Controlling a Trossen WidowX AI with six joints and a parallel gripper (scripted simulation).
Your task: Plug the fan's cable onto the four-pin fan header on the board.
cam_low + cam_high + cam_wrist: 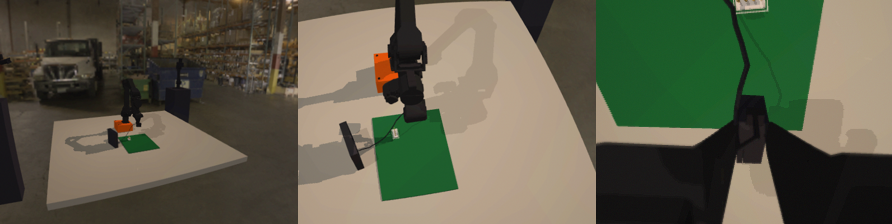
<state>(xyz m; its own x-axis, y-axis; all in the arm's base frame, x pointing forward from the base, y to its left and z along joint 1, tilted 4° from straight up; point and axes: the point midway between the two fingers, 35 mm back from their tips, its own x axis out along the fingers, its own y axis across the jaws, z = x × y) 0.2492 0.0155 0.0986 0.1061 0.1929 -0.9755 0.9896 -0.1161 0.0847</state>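
The white four-pin fan header is 80 mm to the right of my gripper tip and 120 mm below it. Also, from my gripper tip: black fan: 50 mm ahead, 210 mm to the right, 70 mm below; green board: 80 mm ahead, 30 mm to the right, 140 mm below; black plug: 10 mm to the left, 10 mm below.
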